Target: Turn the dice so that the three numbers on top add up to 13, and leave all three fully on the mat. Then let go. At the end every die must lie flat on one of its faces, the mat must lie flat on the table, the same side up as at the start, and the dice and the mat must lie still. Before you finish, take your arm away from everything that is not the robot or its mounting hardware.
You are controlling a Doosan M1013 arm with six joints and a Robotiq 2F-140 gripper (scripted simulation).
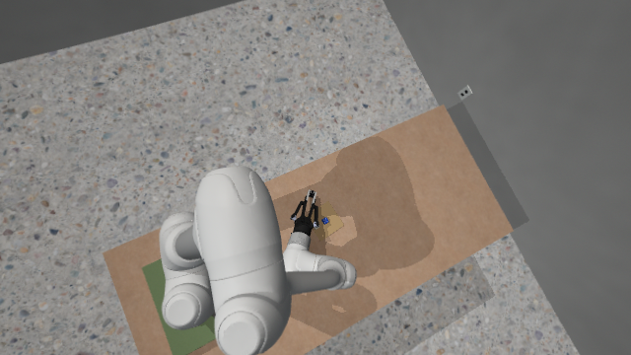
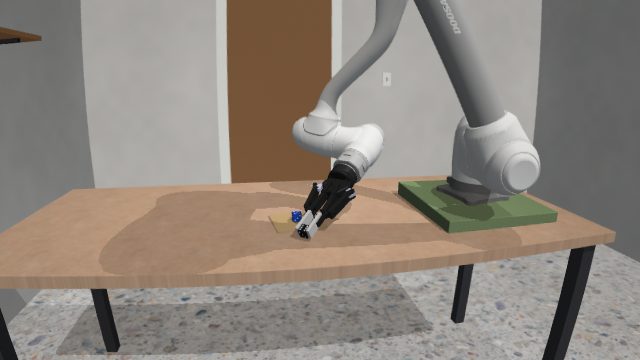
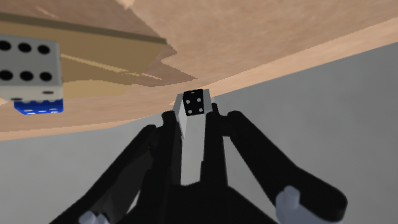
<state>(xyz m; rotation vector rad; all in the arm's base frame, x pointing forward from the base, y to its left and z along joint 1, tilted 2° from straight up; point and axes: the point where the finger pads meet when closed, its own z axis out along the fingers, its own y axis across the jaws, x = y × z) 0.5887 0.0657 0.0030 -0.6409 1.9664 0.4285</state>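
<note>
My hand is 120 mm to the left of the white die, 50 mm past it and 20 mm above it. The rest, counted from my hand: blue die 130 mm to the right, 20 mm below; then tan mat 130 mm to the right, 40 mm below; then black die 20 mm ahead, 10 mm to the left, 10 mm below.
</note>
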